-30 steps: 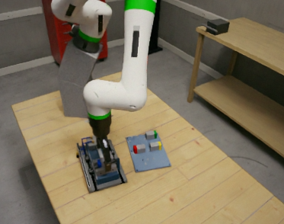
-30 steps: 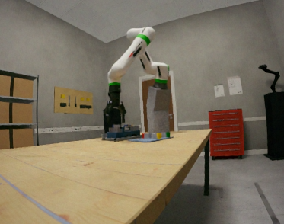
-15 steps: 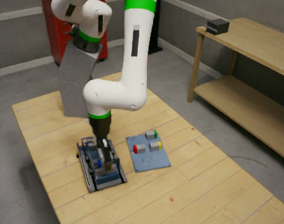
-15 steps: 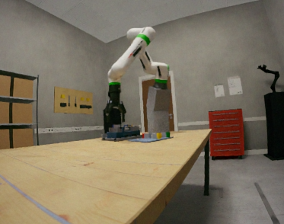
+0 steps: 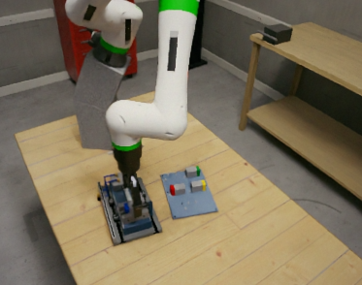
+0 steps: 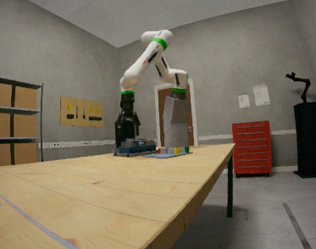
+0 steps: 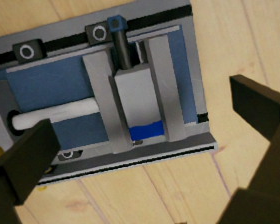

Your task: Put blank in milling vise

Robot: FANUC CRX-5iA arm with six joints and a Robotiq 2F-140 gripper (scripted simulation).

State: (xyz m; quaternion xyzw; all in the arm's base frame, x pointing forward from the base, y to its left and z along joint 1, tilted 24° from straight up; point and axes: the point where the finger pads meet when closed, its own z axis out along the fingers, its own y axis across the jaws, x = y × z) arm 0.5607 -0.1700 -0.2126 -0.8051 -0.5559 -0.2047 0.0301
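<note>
The light grey jaw block is 2 cm ahead of my hand, 1 cm to the right of it and 7 cm below it. Round my hand: red-ended blank 2 cm behind, 23 cm to the left, 12 cm below; then dark work stop rod 1 cm ahead, 5 cm to the left, 5 cm below; then hose-end block 16 cm behind, 5 cm to the left, 7 cm below.
</note>
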